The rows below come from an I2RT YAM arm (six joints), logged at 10 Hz.
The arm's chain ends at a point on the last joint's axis. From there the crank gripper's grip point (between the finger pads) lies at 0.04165 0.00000 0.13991 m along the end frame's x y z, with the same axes.
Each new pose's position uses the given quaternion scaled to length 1; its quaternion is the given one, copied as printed.
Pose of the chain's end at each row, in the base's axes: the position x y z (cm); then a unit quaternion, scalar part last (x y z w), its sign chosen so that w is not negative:
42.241, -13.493, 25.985, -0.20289, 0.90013, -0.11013, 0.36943
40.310, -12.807, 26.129, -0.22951, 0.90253, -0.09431, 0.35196
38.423, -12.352, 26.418, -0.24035, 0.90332, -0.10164, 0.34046
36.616, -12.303, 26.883, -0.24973, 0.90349, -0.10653, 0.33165
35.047, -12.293, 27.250, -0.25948, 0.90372, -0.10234, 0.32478
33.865, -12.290, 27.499, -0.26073, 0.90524, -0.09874, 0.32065
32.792, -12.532, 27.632, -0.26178, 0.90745, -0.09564, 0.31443
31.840, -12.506, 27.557, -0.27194, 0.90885, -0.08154, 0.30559
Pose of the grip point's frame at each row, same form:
49.486, -16.030, 13.568, -0.20289, 0.90013, -0.11013, 0.36943
47.110, -14.930, 13.387, -0.22951, 0.90253, -0.09431, 0.35196
44.994, -14.728, 13.601, -0.24035, 0.90332, -0.10164, 0.34046
43.016, -14.852, 14.013, -0.24973, 0.90349, -0.10653, 0.33165
41.278, -14.753, 14.280, -0.25948, 0.90372, -0.10234, 0.32478
39.965, -14.682, 14.454, -0.26073, 0.90524, -0.09874, 0.32065
38.706, -14.887, 14.495, -0.26178, 0.90745, -0.09564, 0.31443
37.461, -14.521, 14.236, -0.27194, 0.90885, -0.08154, 0.30559

